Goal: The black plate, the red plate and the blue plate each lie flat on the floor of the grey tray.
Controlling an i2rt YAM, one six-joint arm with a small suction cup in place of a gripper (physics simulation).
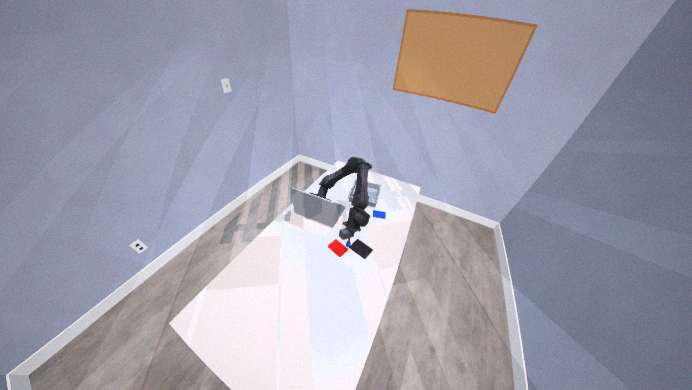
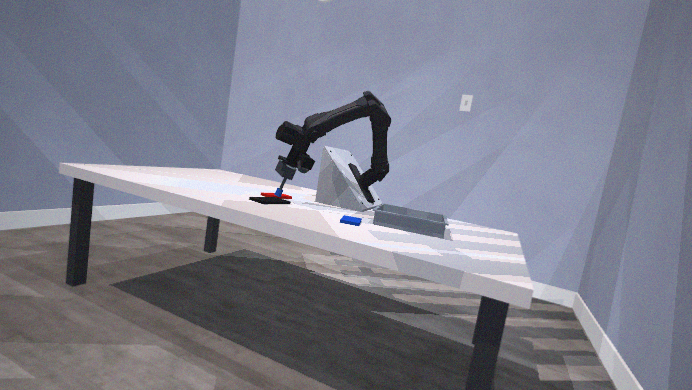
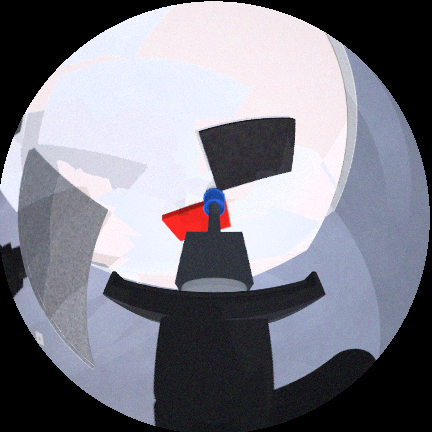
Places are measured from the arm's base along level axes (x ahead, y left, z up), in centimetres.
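Pixels of known places: end effector, tool point: [image 1: 348, 245] [image 2: 277, 195] [image 3: 213, 197]; arm's base, origin of the base link: [image 2: 360, 183].
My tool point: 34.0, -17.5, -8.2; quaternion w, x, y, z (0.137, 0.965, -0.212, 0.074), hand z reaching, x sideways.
Ahead of a thing's pixels: the offset from my tool point to its top centre, as dx, dy, dz. Level surfaces: height alone.
The red plate {-4.5, -4.3, -0.6} [image 1: 337, 248] [image 2: 266, 194] [image 3: 184, 223] and the black plate {+7.5, +3.3, -0.7} [image 1: 362, 249] [image 2: 270, 200] [image 3: 252, 150] lie flat on the table, a narrow gap between their nearest corners. My suction cup [image 1: 348, 244] [image 2: 278, 194] [image 3: 214, 195], blue, is down low at that gap, beside the red plate's corner and close to the black plate's corner. Neither plate looks lifted or stuck to it; the cup's exact contact is hidden. The blue plate {+4.9, +36.0, -0.7} [image 1: 379, 214] [image 2: 350, 220] lies flat on the table beside the grey tray {-14.0, +49.4, +3.3} [image 1: 371, 204] [image 2: 410, 224]. No plate shows in the tray.
The grey wedge-shaped arm mount [image 1: 317, 210] [image 2: 332, 182] [image 3: 60, 240] stands on the white table {dz -1.7} [image 1: 240, 320] [image 2: 165, 187], between the plates and the arm's base. The arm reaches over it. The tray's walls stand up from the table. The table's long edge runs past the black plate.
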